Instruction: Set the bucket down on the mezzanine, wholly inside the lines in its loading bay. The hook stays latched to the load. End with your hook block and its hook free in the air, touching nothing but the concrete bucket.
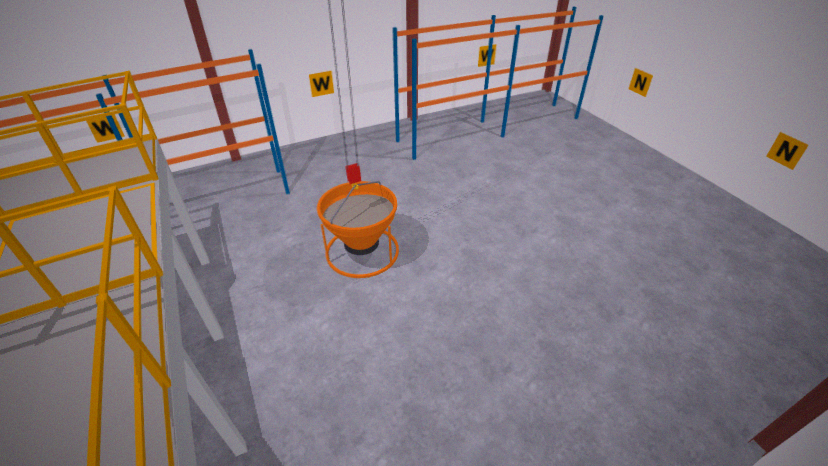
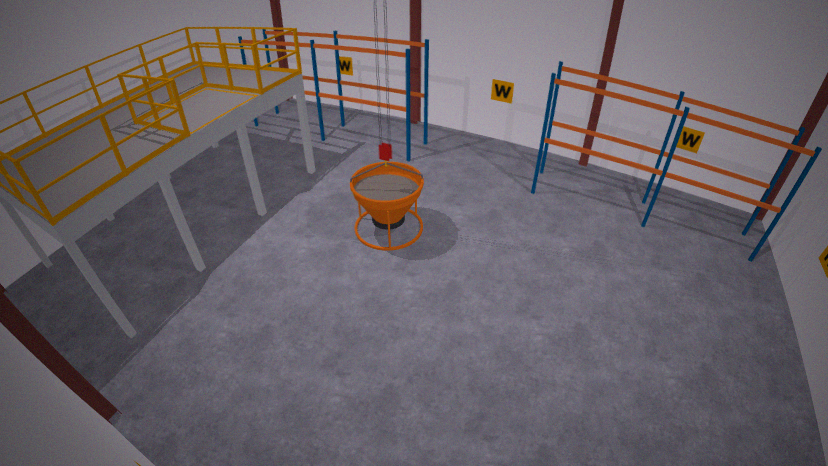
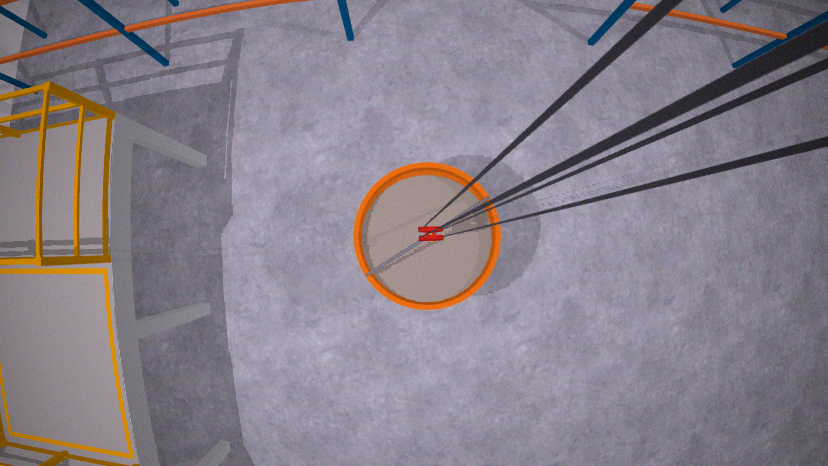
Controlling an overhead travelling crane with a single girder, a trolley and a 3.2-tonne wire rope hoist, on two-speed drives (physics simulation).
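The orange concrete bucket is upright, filled with grey material, with its bail raised. It is out over the hall floor, right of the mezzanine, and seems to hang low; its exact height is hard to tell. My hook is latched to the bail, under the red hook block. The mezzanine is at the left, its deck well above the bucket. The loading bay's yellow outline lies on the deck.
Yellow railings border the mezzanine, with an opening beside the bay. Blue and orange racks stand along the W wall: one rack near the mezzanine's far end, another rack farther right.
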